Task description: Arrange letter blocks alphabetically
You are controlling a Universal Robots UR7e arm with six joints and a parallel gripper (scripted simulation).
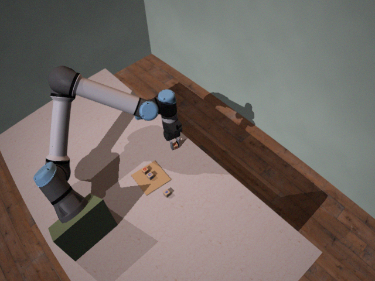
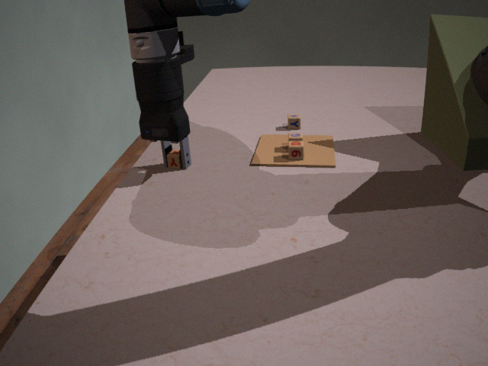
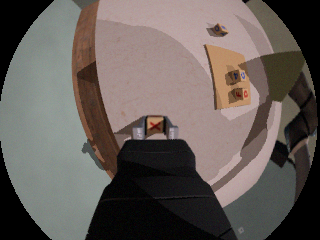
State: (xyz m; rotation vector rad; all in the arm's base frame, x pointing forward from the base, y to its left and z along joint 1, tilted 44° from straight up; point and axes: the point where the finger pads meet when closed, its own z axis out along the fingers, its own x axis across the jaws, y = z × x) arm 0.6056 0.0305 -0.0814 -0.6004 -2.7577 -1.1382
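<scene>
The tan mat is 210 mm behind my hand, 30 mm to the right of it and 20 mm below it.
</scene>
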